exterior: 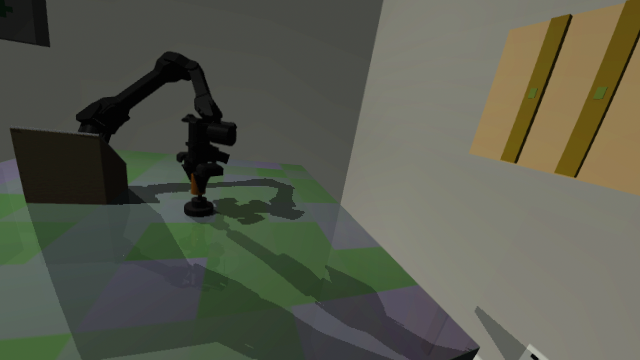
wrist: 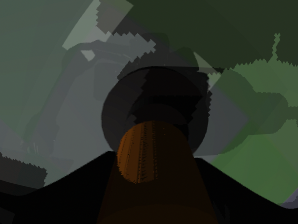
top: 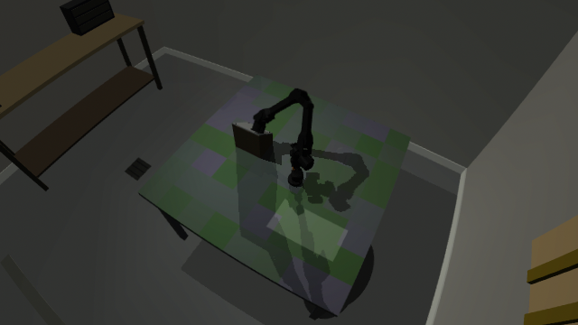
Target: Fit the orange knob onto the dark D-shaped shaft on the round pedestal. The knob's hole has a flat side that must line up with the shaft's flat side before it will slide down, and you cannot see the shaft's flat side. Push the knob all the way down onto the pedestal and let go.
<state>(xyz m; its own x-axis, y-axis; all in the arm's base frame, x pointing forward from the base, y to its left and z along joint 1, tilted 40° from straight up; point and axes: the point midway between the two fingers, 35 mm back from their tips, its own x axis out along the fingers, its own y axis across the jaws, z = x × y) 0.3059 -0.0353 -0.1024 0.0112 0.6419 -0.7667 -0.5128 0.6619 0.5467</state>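
Right now my gripper tip is 20 mm below the orange knob. The rest, counted from my gripper tip: dark round pedestal: 40 mm below.
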